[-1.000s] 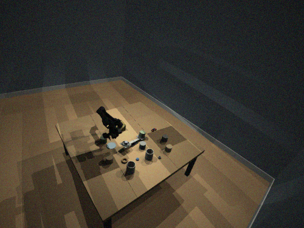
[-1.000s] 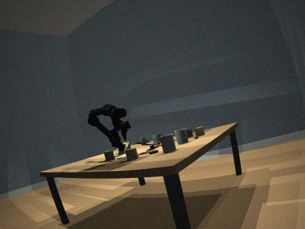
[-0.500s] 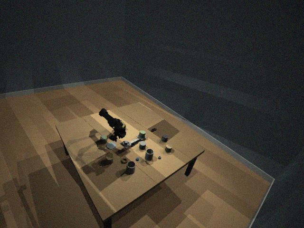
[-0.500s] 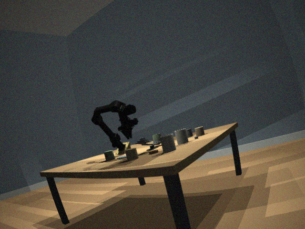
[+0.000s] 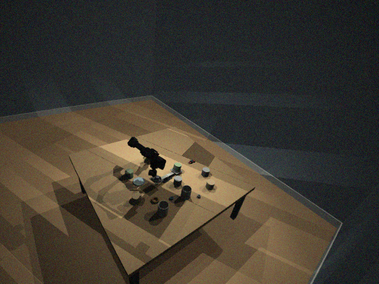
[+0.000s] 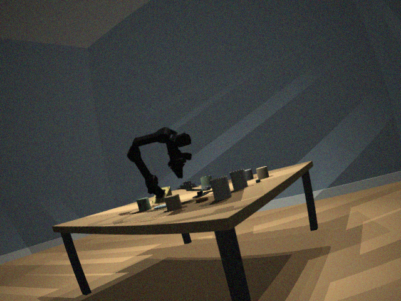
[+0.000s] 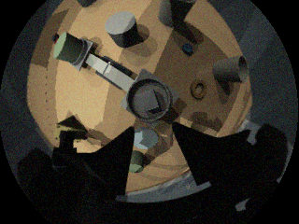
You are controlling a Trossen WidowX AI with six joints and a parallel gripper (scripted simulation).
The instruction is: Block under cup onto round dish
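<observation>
The pale blue round dish lies 130 mm below my gripper tip, 90 mm to the right of it and 90 mm behind it. Also, from my gripper tip: red block: 500 mm to the left, 120 mm below, 110 mm behind; grey-green cup: 190 mm behind, 160 mm to the right, 90 mm below; grey balance: 150 mm to the left, 90 mm below, 20 mm behind.
</observation>
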